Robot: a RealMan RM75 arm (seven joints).
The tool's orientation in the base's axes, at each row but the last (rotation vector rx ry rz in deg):
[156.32 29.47 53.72]
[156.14 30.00 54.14]
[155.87 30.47 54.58]
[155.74 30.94 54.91]
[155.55 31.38 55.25]
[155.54 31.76 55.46]
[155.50 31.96 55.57]
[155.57 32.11 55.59]
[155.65 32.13 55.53]
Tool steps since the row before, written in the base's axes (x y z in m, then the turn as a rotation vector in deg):
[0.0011 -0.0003 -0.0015 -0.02 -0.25 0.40]
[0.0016 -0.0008 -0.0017 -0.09 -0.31 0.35]
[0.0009 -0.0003 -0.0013 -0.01 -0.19 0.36]
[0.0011 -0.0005 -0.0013 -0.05 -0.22 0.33]
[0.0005 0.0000 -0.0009 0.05 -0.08 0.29]
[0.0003 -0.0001 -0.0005 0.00 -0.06 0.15]
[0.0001 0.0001 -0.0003 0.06 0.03 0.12]
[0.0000 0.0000 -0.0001 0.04 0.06 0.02]
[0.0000 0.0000 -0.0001 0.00 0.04 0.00]
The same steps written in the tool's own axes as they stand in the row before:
[-0.0001 0.0001 0.0019 0.11 0.35 -0.30]
[-0.0001 0.0006 0.0024 0.01 0.37 -0.30]
[-0.0002 0.0001 0.0016 0.12 0.28 -0.27]
[-0.0001 0.0003 0.0017 0.06 0.29 -0.27]
[-0.0001 -0.0001 0.0010 0.17 0.18 -0.18]
[-0.0001 0.0000 0.0006 0.06 0.10 -0.11]
[-0.0001 -0.0002 0.0003 0.12 0.03 -0.05]
[-0.0001 0.0000 0.0001 0.06 -0.04 0.01]
[-0.0001 0.0000 0.0001 0.02 -0.04 0.00]

